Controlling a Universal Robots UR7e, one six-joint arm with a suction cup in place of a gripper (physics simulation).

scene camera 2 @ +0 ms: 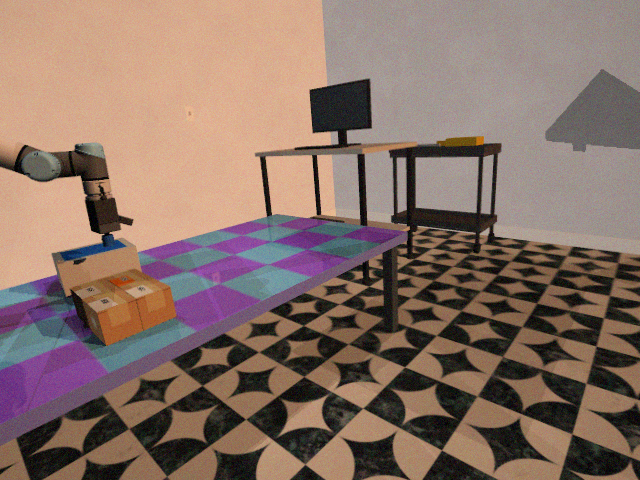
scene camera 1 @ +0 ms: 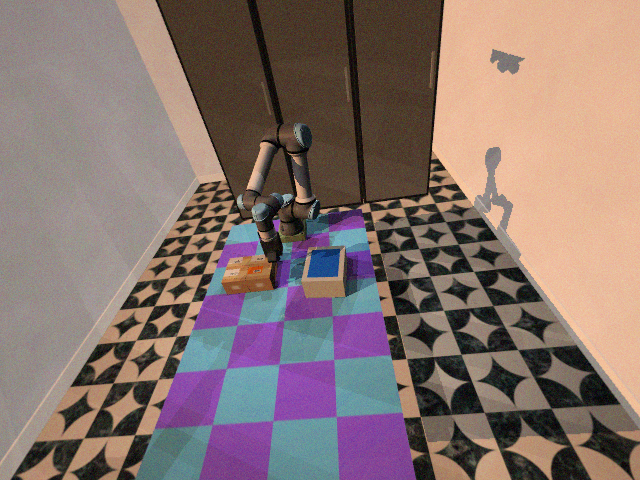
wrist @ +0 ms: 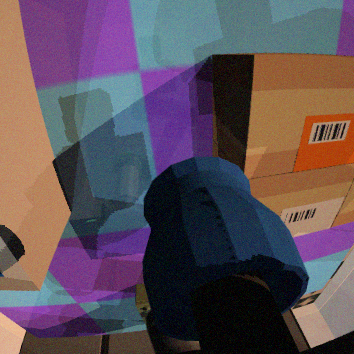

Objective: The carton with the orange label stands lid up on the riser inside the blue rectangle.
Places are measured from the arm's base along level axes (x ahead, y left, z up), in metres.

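Pixels of known places: hand, tool point: [scene camera 2: 109,245] [wrist: 198,206]; arm's base, link origin: [scene camera 1: 292,228].
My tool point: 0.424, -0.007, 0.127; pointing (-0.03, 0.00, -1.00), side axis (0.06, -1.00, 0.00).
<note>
For each thing: its top centre in the pictures, then the offset to it from my tool point, as dx, dy, dz. Level surfaces: height alone.
- carton with the orange label, top centre: [wrist: 322,118] [scene camera 2: 127,277] [scene camera 1: 258,272] -0.002, -0.120, -0.081
- beige riser, top centre: [scene camera 2: 93,249] [scene camera 1: 324,262] +0.000, +0.232, -0.054
- blue rectangle, top centre: [scene camera 2: 93,249] [scene camera 1: 324,262] +0.000, +0.232, -0.054
- table, surface height: dz -0.174
The carton with the orange label [scene camera 1: 255,270] [scene camera 2: 123,280] [wrist: 275,107] stands on the table in a tight block with several other brown cartons [scene camera 1: 232,272] [scene camera 2: 105,310] [wrist: 280,187]. Its orange label faces up. The beige riser [scene camera 1: 324,288] [scene camera 2: 100,264] [wrist: 25,150] stands on the table beside the block, with a gap between them. The blue rectangle [scene camera 1: 324,262] [scene camera 2: 87,251] covers most of the riser's top, and no carton stands on it. My suction gripper [scene camera 1: 273,259] [scene camera 2: 108,240] [wrist: 200,200] is open and carries nothing. It hangs at the gap, near the block's rear corner; its cup tip is hard to see in scene camera 1.
The table [scene camera 1: 305,390] [scene camera 2: 289,253] has a purple and teal checked top. Tall dark cabinets [scene camera 1: 315,103] stand behind the arm. In scene camera 2 a desk [scene camera 2: 289,151] with a monitor [scene camera 2: 341,106] and a dark trolley [scene camera 2: 480,191] with a yellow object [scene camera 2: 465,141] stand beyond the table.
</note>
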